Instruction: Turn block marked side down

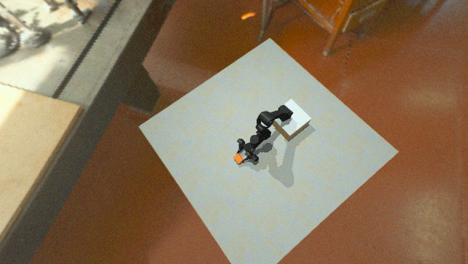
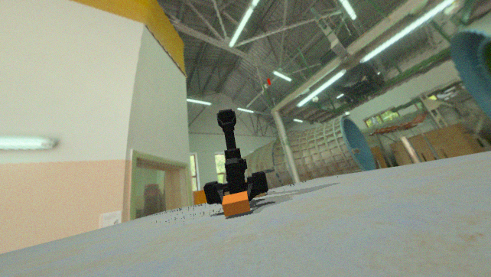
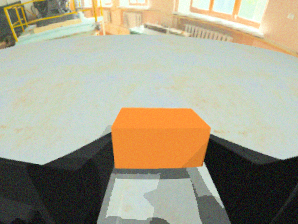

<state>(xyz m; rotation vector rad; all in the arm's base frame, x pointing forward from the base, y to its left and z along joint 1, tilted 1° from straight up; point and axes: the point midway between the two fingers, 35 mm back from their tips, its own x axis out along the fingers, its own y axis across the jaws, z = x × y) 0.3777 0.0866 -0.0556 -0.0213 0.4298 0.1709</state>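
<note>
Now: gripper tip 1 cm above the orange block.
</note>
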